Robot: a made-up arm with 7 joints.
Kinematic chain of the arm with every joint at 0, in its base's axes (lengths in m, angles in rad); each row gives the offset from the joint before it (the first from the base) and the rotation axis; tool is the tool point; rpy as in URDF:
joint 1: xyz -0.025 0.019 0.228 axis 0 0.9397 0.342
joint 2: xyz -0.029 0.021 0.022 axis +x
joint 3: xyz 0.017 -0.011 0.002 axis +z
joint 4: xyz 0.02 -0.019 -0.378 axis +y
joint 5: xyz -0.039 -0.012 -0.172 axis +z
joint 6: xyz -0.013 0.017 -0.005 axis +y
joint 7: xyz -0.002 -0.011 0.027 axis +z
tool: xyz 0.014 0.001 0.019 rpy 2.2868 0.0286 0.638
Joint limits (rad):
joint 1: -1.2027..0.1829
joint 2: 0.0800..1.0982
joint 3: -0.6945..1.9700
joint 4: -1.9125..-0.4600
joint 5: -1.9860..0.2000
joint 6: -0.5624..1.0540
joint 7: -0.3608..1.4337
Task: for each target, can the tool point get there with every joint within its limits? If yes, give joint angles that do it. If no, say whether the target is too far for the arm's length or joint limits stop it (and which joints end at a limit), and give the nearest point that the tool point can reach.
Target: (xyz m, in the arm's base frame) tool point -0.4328 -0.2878 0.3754
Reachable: no: joint limits stop it (at a limit: joint 1, joint 2, joint 3, joint 4, joint 6) | nearest point 0.0106 -0.0911 -0.1086 | short by 0.685 m
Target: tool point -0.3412 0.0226 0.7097
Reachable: no: joint limits stop it (at a limit: joint 1, joint 2, joint 3, joint 4, joint 5, joint 6) | nearest point -0.1125 0.4005 0.2549 | short by 0.634 m
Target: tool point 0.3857 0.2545 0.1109
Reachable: yes | joints -0.9440 0.5332 0.7545 -1.2465 -0.0804 -0.3726 1.0550
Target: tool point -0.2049 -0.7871 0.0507
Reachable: no: too far | nearest point 0.0118 -0.1069 -0.1268 | short by 0.736 m
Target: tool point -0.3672 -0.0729 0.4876
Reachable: no: joint limits stop it (at a limit: joint 1, joint 2, joint 3, joint 4, joint 5, joint 6) | nearest point -0.1151 0.4008 0.2534 | short by 0.586 m
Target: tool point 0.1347 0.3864 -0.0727
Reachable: yes | joints -0.2276 0.9631 -0.3698 -0.7358 -1.6625 0.4087 1.2991
